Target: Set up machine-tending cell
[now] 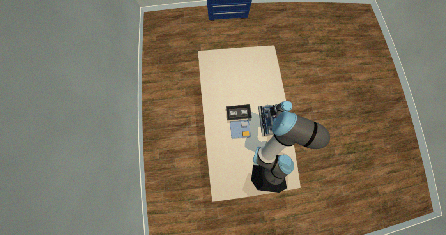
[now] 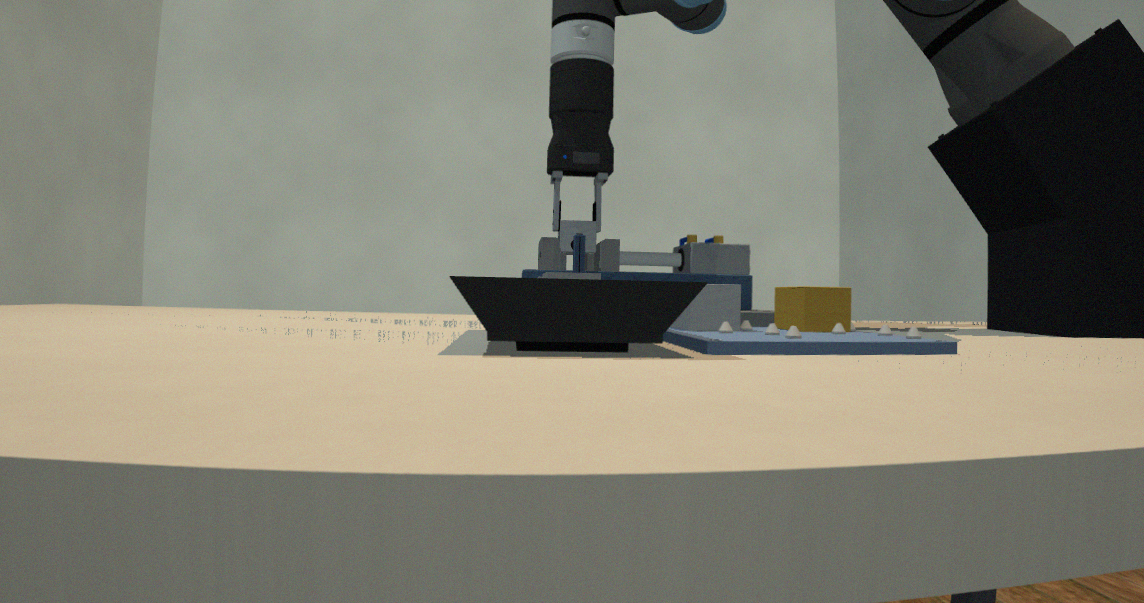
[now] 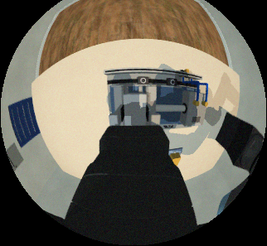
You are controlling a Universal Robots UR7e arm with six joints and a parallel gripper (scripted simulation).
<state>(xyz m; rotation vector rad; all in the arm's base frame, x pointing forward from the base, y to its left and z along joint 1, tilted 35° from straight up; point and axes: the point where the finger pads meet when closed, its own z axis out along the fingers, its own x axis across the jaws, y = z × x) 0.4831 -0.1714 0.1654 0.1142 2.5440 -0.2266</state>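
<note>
My gripper is now 70 mm past the vise, 20 mm to the right of it and 90 mm above it. Also, from my hand: hose end block 160 mm behind, 30 mm to the left, 50 mm below; brass blank 130 mm behind, 280 mm to the left, 100 mm below.
</note>
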